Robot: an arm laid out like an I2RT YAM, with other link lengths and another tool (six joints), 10 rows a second.
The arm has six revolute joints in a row. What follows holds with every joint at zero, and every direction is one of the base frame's. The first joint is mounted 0.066 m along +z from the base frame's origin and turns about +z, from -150 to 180 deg. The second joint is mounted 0.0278 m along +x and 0.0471 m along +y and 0.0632 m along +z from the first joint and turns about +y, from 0 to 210 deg. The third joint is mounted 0.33 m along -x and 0.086 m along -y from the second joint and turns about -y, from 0 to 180 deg. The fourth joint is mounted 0.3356 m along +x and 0.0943 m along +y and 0.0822 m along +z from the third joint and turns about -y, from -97 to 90 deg. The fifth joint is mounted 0.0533 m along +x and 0.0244 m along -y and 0.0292 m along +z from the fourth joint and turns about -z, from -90 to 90 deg. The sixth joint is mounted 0.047 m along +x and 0.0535 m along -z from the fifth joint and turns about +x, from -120 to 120 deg. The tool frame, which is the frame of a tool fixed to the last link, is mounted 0.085 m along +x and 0.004 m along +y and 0.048 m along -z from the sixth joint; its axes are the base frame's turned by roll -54.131, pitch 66.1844 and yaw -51.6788 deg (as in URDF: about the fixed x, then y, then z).
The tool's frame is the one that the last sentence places.
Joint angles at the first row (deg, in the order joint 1, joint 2, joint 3, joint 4, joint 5, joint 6):
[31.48, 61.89, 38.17, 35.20, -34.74, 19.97]
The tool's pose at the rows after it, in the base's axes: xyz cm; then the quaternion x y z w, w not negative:
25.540, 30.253, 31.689, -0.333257, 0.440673, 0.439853, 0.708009
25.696, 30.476, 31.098, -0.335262, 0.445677, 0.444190, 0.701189
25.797, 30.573, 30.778, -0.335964, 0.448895, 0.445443, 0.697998
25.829, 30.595, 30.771, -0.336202, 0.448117, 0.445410, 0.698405
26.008, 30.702, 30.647, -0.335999, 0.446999, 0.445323, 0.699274
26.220, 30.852, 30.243, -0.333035, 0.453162, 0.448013, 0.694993
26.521, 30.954, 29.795, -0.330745, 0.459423, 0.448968, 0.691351
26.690, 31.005, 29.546, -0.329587, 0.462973, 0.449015, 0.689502
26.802, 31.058, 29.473, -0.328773, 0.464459, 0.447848, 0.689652
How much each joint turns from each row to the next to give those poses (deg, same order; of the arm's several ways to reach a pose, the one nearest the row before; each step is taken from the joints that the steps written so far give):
[0.00, 1.18, 0.00, 0.15, -0.94, 0.39]
[0.01, 1.05, 0.00, 0.22, -0.59, 0.17]
[0.00, 0.52, 0.00, 0.02, -0.18, 0.03]
[-0.01, 0.09, 0.00, 0.18, -0.02, -0.03]
[0.00, 0.50, 0.00, 0.68, 0.02, 0.03]
[-0.02, 0.83, 0.05, 0.22, 0.00, 0.52]
[-0.13, 0.90, 0.06, 0.17, 0.00, 0.31]
[-0.06, 0.48, 0.05, 0.04, 0.05, 0.11]
[0.04, 0.24, 0.08, 0.00, 0.24, -0.05]

